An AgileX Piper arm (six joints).
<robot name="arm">
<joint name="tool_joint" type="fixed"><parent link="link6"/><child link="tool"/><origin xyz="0 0 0" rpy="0 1.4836 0"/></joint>
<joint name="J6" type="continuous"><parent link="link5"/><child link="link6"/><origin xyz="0.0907 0 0.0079" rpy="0 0 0"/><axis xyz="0.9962 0 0.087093"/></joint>
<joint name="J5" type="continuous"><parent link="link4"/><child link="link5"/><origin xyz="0 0 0" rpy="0 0 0"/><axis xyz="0 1 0"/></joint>
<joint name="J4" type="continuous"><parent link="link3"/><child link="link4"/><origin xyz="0.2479 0 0.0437" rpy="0 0 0"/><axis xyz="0.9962 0 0.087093"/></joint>
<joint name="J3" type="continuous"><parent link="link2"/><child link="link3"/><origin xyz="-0.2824 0 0.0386" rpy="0 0 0"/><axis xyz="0 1 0"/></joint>
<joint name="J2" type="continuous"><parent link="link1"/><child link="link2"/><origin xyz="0 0 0" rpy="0 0 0"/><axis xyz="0 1 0"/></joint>
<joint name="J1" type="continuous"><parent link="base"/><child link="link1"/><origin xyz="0 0 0.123" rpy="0 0 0"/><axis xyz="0 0 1"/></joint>
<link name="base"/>
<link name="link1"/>
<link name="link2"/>
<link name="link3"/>
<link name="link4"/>
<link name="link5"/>
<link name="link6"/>
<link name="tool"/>
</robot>
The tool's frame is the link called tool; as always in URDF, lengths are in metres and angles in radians. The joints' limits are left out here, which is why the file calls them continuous.
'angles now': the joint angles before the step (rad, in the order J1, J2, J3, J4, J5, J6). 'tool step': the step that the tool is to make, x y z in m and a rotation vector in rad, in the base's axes. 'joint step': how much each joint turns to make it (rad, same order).
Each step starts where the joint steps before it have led.
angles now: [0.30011, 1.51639, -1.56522, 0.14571, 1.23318, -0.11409]
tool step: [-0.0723, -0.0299, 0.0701, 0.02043, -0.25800, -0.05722]
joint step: [-0.00019, -0.26259, 0.00198, -0.08373, 0.00377, 0.04298]
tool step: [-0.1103, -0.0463, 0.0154, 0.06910, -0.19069, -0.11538]
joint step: [-0.11193, -0.39170, 0.18830, 0.01191, 0.00086, 0.01424]
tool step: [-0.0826, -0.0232, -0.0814, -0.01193, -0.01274, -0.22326]
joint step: [-0.21183, -0.42278, 0.41094, -0.01783, 0.00001, 0.00217]
